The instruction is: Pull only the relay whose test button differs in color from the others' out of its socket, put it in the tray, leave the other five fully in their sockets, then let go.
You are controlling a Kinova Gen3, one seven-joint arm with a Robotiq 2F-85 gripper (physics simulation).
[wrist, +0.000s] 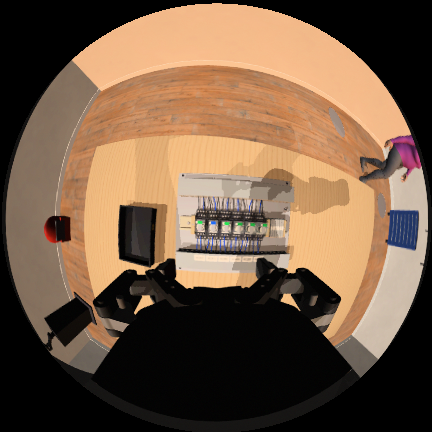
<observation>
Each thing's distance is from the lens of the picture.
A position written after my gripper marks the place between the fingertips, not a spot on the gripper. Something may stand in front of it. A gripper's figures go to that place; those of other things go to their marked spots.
my gripper (215, 267): 16 cm
grey panel (185, 205): 40 cm
</observation>
